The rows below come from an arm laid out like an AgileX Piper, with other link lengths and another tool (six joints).
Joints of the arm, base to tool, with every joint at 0 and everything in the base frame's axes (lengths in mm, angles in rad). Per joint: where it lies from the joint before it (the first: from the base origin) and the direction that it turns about. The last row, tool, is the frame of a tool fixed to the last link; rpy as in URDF.
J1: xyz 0 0 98.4 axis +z
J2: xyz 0 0 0 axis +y
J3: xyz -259.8 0 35.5 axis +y
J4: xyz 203.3 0 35.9 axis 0.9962 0 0.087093
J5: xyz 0 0 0 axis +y
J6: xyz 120.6 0 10.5 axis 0.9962 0 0.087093
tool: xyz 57.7 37 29.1 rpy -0.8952 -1.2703 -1.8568
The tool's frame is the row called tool.
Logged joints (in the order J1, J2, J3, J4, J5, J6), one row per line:
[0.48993, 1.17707, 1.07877, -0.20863, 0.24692, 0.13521]
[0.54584, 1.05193, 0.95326, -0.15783, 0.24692, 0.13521]
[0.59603, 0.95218, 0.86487, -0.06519, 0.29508, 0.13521]
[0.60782, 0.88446, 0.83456, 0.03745, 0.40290, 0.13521]
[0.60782, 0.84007, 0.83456, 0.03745, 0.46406, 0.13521]
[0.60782, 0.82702, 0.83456, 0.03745, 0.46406, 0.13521]
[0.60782, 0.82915, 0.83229, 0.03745, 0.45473, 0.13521]
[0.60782, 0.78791, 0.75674, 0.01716, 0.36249, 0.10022]
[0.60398, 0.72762, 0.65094, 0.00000, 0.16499, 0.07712]
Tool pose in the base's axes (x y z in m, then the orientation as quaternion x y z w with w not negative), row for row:
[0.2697, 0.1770, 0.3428, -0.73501, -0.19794, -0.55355, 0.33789]
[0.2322, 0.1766, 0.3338, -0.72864, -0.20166, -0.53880, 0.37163]
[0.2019, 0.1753, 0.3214, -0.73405, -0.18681, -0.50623, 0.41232]
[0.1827, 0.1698, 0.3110, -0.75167, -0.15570, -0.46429, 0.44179]
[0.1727, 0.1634, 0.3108, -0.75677, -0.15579, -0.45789, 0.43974]
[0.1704, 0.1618, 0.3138, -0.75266, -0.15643, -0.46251, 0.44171]
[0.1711, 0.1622, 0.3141, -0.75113, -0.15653, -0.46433, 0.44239]
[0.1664, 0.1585, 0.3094, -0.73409, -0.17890, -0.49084, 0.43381]
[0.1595, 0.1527, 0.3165, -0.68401, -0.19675, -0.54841, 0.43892]
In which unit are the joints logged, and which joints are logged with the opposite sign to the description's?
The joints are logged in radians. Opposite sign: J3.
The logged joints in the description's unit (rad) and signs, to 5 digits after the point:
[0.48993, 1.17707, -1.07877, -0.20863, 0.24692, 0.13521]
[0.54584, 1.05193, -0.95326, -0.15783, 0.24692, 0.13521]
[0.59603, 0.95218, -0.86487, -0.06519, 0.29508, 0.13521]
[0.60782, 0.88446, -0.83456, 0.03745, 0.40290, 0.13521]
[0.60782, 0.84007, -0.83456, 0.03745, 0.46406, 0.13521]
[0.60782, 0.82702, -0.83456, 0.03745, 0.46406, 0.13521]
[0.60782, 0.82915, -0.83229, 0.03745, 0.45473, 0.13521]
[0.60782, 0.78791, -0.75674, 0.01716, 0.36249, 0.10022]
[0.60398, 0.72762, -0.65094, 0.00000, 0.16499, 0.07712]

